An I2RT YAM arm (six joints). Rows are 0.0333 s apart.
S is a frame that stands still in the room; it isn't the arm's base.
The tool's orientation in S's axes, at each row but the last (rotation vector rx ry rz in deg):
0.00 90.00 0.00
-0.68 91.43 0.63
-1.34 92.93 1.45
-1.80 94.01 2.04
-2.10 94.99 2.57
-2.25 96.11 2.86
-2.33 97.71 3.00
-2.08 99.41 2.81
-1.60 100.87 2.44
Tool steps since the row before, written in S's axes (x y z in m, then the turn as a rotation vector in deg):
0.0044 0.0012 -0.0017 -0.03 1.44 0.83
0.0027 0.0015 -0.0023 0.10 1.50 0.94
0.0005 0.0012 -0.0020 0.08 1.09 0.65
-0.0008 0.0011 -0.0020 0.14 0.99 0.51
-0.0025 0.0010 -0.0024 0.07 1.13 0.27
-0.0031 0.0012 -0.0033 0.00 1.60 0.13
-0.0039 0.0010 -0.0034 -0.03 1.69 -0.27
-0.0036 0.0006 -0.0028 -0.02 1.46 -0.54
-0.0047 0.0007 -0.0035 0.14 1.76 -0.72
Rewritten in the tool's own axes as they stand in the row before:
0.0017 0.0012 0.0044 -0.83 1.44 -0.03
0.0022 0.0015 0.0028 -0.94 1.50 0.10
0.0020 0.0012 0.0006 -0.65 1.09 0.08
0.0021 0.0011 -0.0006 -0.52 0.99 0.15
0.0026 0.0011 -0.0022 -0.27 1.13 0.10
0.0036 0.0013 -0.0027 -0.12 1.60 0.08
0.0039 0.0012 -0.0033 0.28 1.69 0.11
0.0034 0.0008 -0.0031 0.54 1.45 0.15
0.0043 0.0009 -0.0039 0.69 1.74 0.35

